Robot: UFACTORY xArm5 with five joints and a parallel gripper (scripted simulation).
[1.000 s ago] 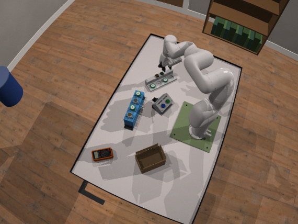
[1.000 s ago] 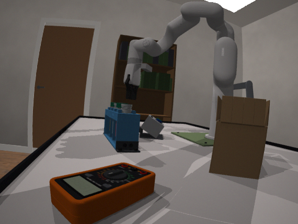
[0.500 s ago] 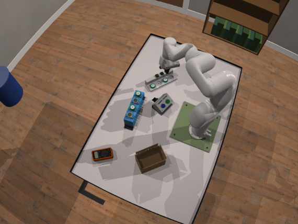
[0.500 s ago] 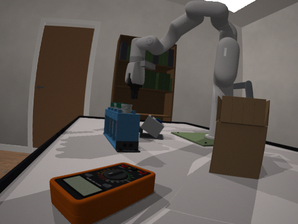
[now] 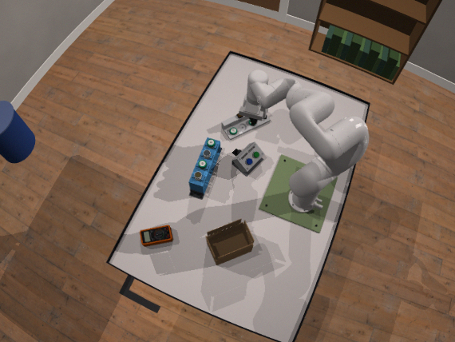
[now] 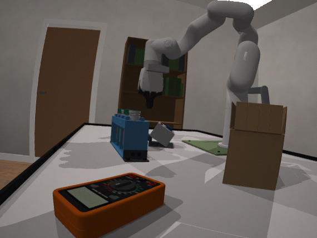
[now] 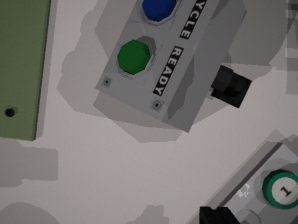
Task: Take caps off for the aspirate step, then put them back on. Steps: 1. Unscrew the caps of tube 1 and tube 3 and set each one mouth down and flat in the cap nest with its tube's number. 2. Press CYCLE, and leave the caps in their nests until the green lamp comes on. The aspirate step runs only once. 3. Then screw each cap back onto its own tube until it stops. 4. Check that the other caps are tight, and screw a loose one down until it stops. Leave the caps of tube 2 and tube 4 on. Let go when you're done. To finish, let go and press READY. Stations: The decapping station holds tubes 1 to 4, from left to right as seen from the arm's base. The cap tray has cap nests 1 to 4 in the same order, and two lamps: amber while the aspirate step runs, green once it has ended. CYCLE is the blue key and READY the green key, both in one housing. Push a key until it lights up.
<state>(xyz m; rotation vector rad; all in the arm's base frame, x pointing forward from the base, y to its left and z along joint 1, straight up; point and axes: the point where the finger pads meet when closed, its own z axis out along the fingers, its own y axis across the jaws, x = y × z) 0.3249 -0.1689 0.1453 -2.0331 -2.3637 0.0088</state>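
Right now the blue key is 5 cm behind my hand, 14 cm to the left of it and 9 cm below it. Round my hand: cardboard box 14 cm behind, 50 cm to the left, 9 cm below; grey key housing 4 cm behind, 12 cm to the left, 10 cm below; green key 7 cm behind, 10 cm to the left, 9 cm below.
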